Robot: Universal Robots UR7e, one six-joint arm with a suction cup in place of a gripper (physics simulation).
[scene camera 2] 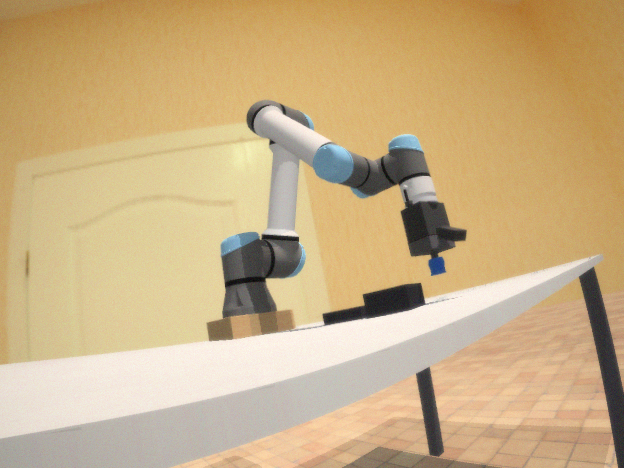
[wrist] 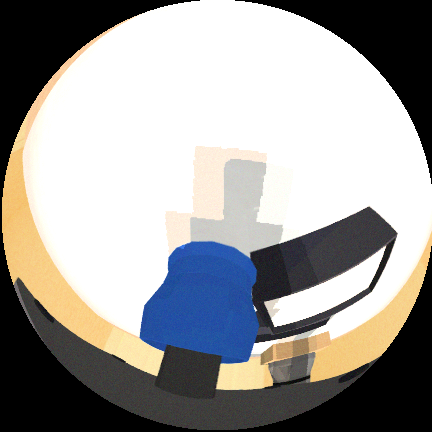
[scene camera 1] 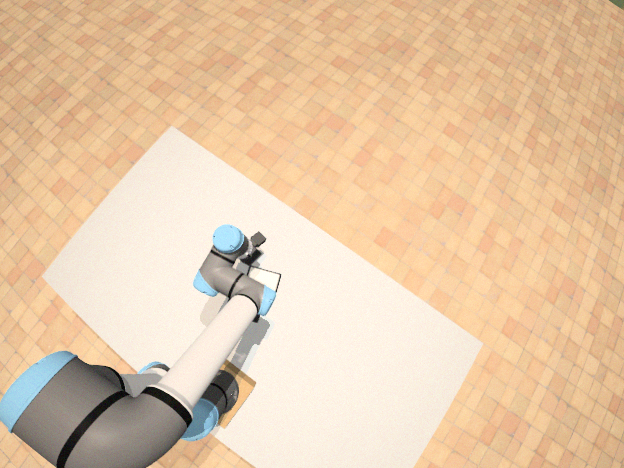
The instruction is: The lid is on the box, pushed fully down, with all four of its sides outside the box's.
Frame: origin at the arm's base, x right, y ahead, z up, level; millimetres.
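Where they show: hand, its tool point: (scene camera 2: 438, 273) (wrist: 209, 276); arm's base, origin of its link: (scene camera 2: 250, 315) (wrist: 291, 358) (scene camera 1: 218, 390).
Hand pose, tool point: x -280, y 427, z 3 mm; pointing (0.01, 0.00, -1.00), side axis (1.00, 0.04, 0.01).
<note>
Things, the pixels of their top centre, and the offset from my tool point. Level surfaces: height alone.
- box, centre of its top: (wrist: 335, 299) (scene camera 2: 393, 288) (scene camera 1: 262, 280) dy -37, dx +101, dz -9 mm
- lid, centre of its top: (wrist: 289, 329) (scene camera 2: 354, 307) dy -156, dx +122, dz -30 mm
- white table, height of its surface: dz -57 mm
My gripper (scene camera 2: 438, 273) (wrist: 212, 252) is a blue suction cup with nothing on it; it hangs above the table, in scene camera 2 higher than the box and to its right. The box (scene camera 2: 392, 300) (wrist: 340, 250) is black and stands upright on the table, with a thin dark rim around a white area; in the wrist view the cup hides its left corner. The lid (scene camera 2: 344, 315) (wrist: 295, 333) is a lower dark piece on the table beside the box, towards the robot's base, apart from the box's top. In scene camera 1 the arm hides the cup and most of the lid.
The white table (scene camera 1: 362, 352) (scene camera 2: 322, 362) bears everything. The robot's base stands on a tan block (scene camera 1: 246, 387) (scene camera 2: 250, 325) (wrist: 295, 348) beyond the lid. The arm (scene camera 1: 211, 347) (scene camera 2: 292, 131) reaches over the lid and box. A wall with a pale door (scene camera 2: 151, 251) is behind.
</note>
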